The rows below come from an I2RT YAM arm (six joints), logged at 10 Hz.
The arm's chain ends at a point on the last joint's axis. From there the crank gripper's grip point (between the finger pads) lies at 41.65 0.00 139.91 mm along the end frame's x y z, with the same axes.
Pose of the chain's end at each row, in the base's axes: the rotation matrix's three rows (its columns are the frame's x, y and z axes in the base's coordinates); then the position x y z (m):
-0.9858, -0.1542, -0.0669; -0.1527, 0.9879, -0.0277; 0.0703, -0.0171, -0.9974; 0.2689, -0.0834, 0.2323
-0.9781, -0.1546, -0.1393; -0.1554, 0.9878, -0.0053; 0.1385, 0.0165, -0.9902; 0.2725, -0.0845, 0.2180
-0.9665, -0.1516, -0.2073; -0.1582, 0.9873, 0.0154; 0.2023, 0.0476, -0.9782; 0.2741, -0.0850, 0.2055
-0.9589, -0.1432, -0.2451; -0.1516, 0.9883, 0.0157; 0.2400, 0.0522, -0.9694; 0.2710, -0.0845, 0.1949
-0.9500, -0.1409, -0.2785; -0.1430, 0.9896, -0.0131; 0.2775, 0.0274, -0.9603; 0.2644, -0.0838, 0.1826
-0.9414, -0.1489, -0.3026; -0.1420, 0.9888, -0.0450; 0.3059, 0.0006, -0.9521; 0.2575, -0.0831, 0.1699
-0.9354, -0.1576, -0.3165; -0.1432, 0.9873, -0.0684; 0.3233, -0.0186, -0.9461; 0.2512, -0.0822, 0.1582
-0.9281, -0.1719, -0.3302; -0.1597, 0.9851, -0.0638; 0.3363, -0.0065, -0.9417; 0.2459, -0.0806, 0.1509
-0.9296, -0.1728, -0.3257; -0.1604, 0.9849, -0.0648; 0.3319, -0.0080, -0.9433; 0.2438, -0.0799, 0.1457
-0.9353, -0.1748, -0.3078; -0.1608, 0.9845, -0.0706; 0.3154, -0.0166, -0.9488; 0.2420, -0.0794, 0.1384
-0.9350, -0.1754, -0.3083; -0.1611, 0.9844, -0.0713; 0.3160, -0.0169, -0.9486; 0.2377, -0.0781, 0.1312
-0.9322, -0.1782, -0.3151; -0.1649, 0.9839, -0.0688; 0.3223, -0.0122, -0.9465; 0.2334, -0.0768, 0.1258
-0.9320, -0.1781, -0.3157; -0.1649, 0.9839, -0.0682; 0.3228, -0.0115, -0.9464; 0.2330, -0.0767, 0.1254
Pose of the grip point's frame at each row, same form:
-0.9858, -0.1542, -0.0669; -0.1527, 0.9879, -0.0277; 0.0703, -0.0171, -0.9974; 0.2185, -0.0936, 0.0957
-0.9781, -0.1546, -0.1393; -0.1554, 0.9878, -0.0053; 0.1385, 0.0165, -0.9902; 0.2123, -0.0917, 0.0852
-0.9665, -0.1516, -0.2073; -0.1582, 0.9873, 0.0154; 0.2023, 0.0476, -0.9782; 0.2048, -0.0894, 0.0771
-0.9589, -0.1432, -0.2451; -0.1516, 0.9883, 0.0157; 0.2400, 0.0522, -0.9694; 0.1968, -0.0886, 0.0693
-0.9500, -0.1409, -0.2785; -0.1430, 0.9896, -0.0131; 0.2775, 0.0274, -0.9603; 0.1859, -0.0916, 0.0598
-0.9414, -0.1489, -0.3026; -0.1420, 0.9888, -0.0450; 0.3059, 0.0006, -0.9521; 0.1760, -0.0953, 0.0494
-0.9354, -0.1576, -0.3165; -0.1432, 0.9873, -0.0684; 0.3233, -0.0186, -0.9461; 0.1680, -0.0977, 0.0393
-0.9281, -0.1719, -0.3302; -0.1597, 0.9851, -0.0638; 0.3363, -0.0065, -0.9417; 0.1610, -0.0962, 0.0332
-0.9296, -0.1728, -0.3257; -0.1604, 0.9849, -0.0648; 0.3319, -0.0080, -0.9433; 0.1595, -0.0956, 0.0275
-0.9353, -0.1748, -0.3078; -0.1608, 0.9845, -0.0706; 0.3154, -0.0166, -0.9488; 0.1600, -0.0960, 0.0188
-0.9350, -0.1754, -0.3083; -0.1611, 0.9844, -0.0713; 0.3160, -0.0169, -0.9486; 0.1556, -0.0948, 0.0116
-0.9322, -0.1782, -0.3151; -0.1649, 0.9839, -0.0688; 0.3223, -0.0122, -0.9465; 0.1505, -0.0933, 0.0068
-0.9320, -0.1781, -0.3157; -0.1649, 0.9839, -0.0682; 0.3228, -0.0115, -0.9464; 0.1500, -0.0931, 0.0064

